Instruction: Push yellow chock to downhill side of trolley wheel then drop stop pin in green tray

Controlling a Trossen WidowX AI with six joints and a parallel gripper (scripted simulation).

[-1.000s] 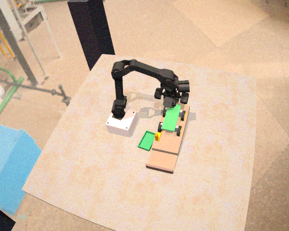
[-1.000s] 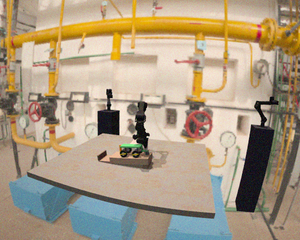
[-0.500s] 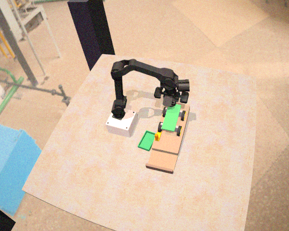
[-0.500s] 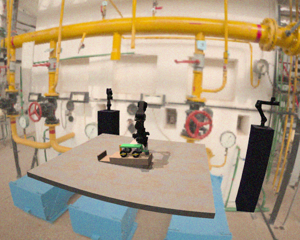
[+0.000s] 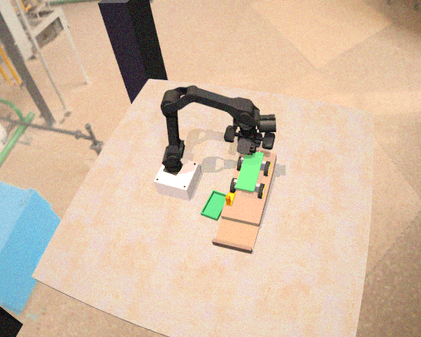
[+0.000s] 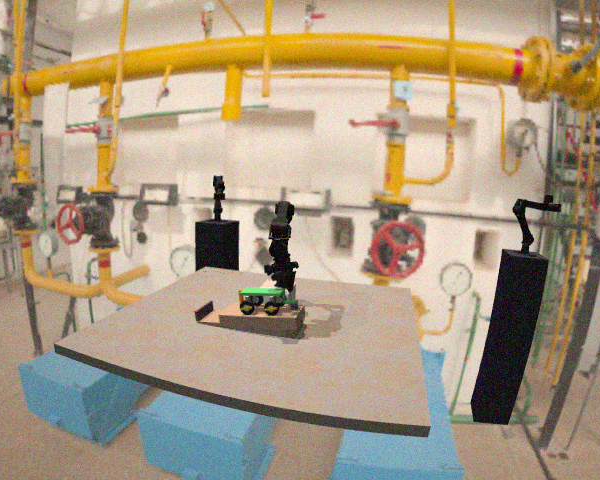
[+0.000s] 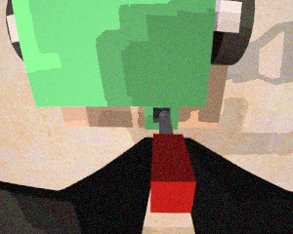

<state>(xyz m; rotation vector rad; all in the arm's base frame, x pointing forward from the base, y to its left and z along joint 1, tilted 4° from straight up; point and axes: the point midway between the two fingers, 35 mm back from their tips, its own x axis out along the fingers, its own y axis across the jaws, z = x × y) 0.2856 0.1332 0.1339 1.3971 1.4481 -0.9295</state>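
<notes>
Now: gripper tip 22 cm to the left of the green tray, 17 cm above it and 8 cm past it. The rest, counted from my gripper tip: red-headed stop pin: right at my gripper tip; wooden ramp: 11 cm to the right, 11 cm below, 3 cm ahead; trolley: 10 cm to the right, 5 cm below, 3 cm ahead.
</notes>
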